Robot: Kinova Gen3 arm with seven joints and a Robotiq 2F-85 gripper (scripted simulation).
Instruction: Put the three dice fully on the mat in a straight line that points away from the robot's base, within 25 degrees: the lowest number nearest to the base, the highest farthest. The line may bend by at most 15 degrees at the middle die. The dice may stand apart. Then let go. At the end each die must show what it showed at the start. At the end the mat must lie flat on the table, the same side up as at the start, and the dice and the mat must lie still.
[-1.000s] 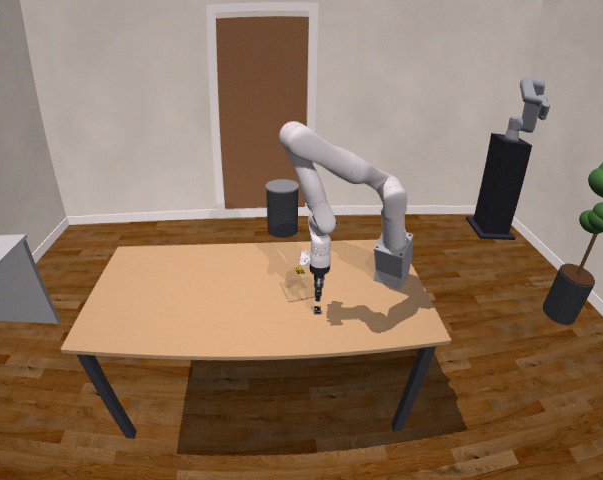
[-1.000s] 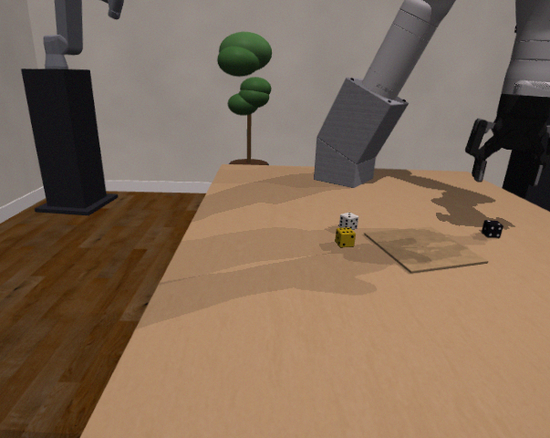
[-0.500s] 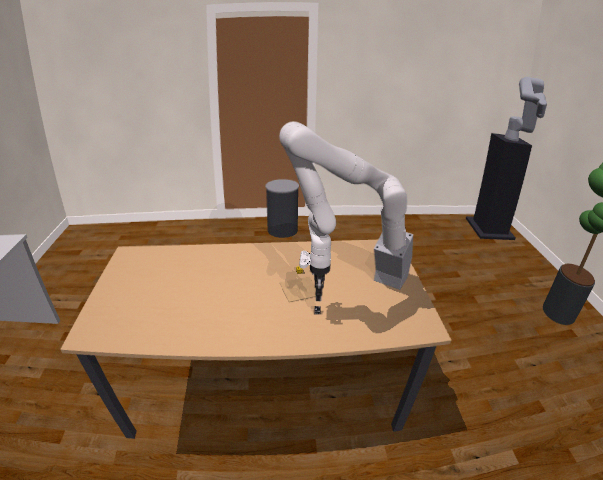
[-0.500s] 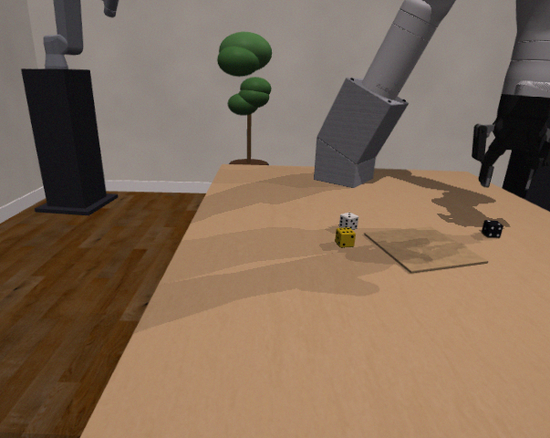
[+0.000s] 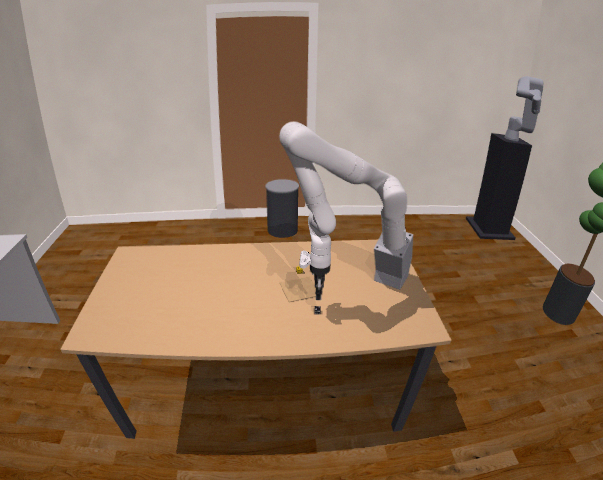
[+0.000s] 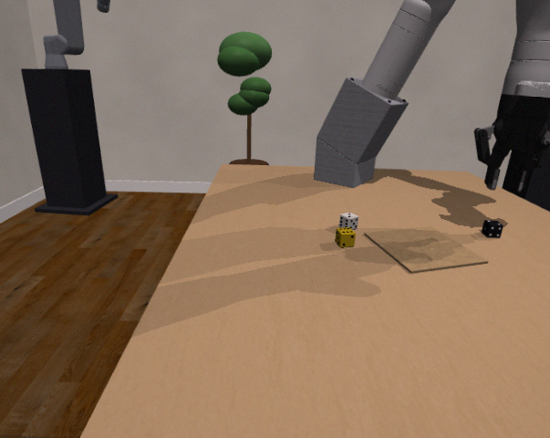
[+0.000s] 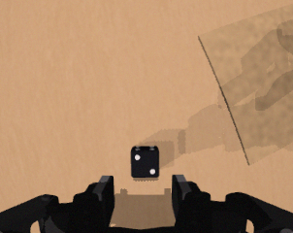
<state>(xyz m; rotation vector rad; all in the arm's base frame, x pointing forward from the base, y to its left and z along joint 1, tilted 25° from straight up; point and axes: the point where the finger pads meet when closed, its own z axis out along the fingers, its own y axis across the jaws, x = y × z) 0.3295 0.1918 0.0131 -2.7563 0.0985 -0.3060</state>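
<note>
My hand is 9 cm above the black die. Also, from my hand: white die (26 cm to the right, 9 cm below, 1 cm ahead); then yellow die (28 cm to the right, 9 cm below, 8 cm ahead); then tan mat (15 cm to the right, 10 cm below, 8 cm ahead).
</note>
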